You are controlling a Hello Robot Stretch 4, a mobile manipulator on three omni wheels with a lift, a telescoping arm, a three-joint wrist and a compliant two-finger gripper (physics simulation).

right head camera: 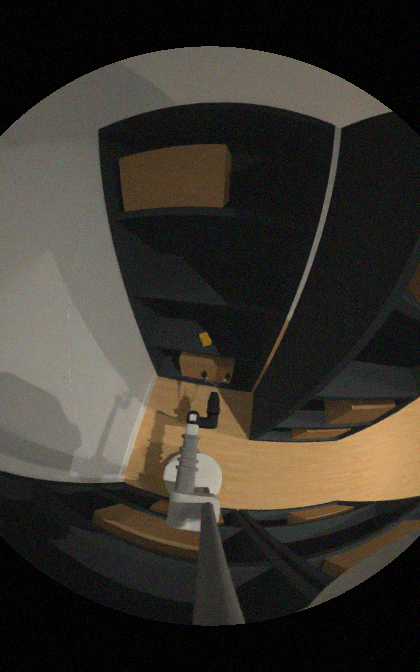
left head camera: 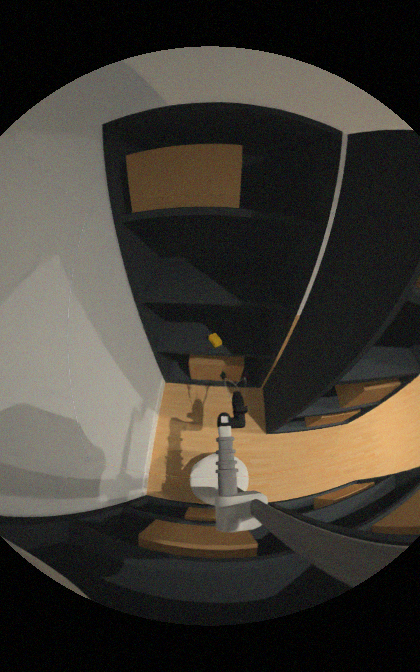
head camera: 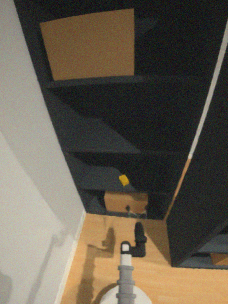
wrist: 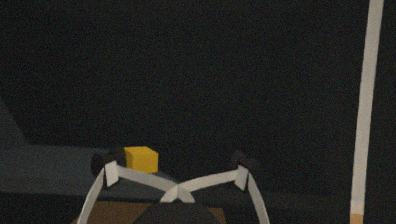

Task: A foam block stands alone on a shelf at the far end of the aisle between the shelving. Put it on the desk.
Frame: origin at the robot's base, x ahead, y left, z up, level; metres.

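Where they show: gripper, fingertip midpoint: (head camera: 137,205) (wrist: 178,160).
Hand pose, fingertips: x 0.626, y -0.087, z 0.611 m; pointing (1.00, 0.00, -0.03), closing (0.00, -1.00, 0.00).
Note:
Things, the pixels of their top centre, and the offset from my fingertips.
- small yellow foam block at its top centre: (wrist: 140,150) (head camera: 123,178) dx +0.312, dy +0.096, dz -0.060 m
- brown box at its top centre: (head camera: 126,188) dx +0.377, dy +0.069, dz -0.293 m
- larger box at its top centre: (head camera: 91,20) dx +0.392, dy +0.236, dz +1.079 m
A small yellow foam block (head camera: 124,180) (left head camera: 215,340) (right head camera: 205,339) (wrist: 142,160) rests on a low, dark shelf (head camera: 92,181) (left head camera: 175,344) (wrist: 50,167) of the unit at the aisle's end. My gripper (head camera: 137,210) (left head camera: 234,378) (right head camera: 216,375) (wrist: 178,160) is open, its fingertips apart with no object between them. It is in front of the shelving and short of the block. In the wrist view the block shows just right of the left fingertip, which stands close to its left edge in the picture. The desk does not show in these views.
A brown box (head camera: 117,201) (left head camera: 207,367) (right head camera: 197,366) sits on the bottom shelf below the block. A larger box (head camera: 92,45) (left head camera: 185,177) is on an upper shelf. A pale wall (head camera: 30,150) runs along the left. A dark shelving side panel (head camera: 195,200) (left head camera: 320,320) borders the right.

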